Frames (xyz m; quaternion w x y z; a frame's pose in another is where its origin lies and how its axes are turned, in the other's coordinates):
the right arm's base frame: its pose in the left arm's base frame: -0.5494 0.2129 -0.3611 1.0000 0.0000 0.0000 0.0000
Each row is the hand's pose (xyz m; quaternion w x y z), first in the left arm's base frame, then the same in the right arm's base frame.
Working: the left arm's base frame: its pose in the right arm's base frame: 0.5494 -0.2129 0.3611 1.0000 0.0000 0.0000 0.0000

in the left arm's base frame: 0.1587 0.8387 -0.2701 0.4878 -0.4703 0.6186 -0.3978
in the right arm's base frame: 0.7081 0.6258 0.0910 0.4878 -0.4703 0.6186 -0.3978
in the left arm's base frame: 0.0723 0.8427 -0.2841 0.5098 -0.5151 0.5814 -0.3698
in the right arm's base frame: 0.6217 0.6298 0.0770 0.5098 -0.5151 0.5814 -0.3698
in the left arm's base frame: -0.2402 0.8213 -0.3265 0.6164 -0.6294 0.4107 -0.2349
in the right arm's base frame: 0.3092 0.6084 0.0346 0.6164 -0.6294 0.4107 -0.2349
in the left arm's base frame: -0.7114 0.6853 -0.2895 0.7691 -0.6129 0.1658 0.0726
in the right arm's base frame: -0.1620 0.4724 0.0716 0.7691 -0.6129 0.1658 0.0726
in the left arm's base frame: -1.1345 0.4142 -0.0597 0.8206 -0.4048 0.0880 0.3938
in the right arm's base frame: -0.5851 0.2013 0.3014 0.8206 -0.4048 0.0880 0.3938
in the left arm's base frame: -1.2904 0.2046 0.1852 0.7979 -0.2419 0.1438 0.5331
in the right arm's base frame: -0.7410 -0.0083 0.5463 0.7979 -0.2419 0.1438 0.5331
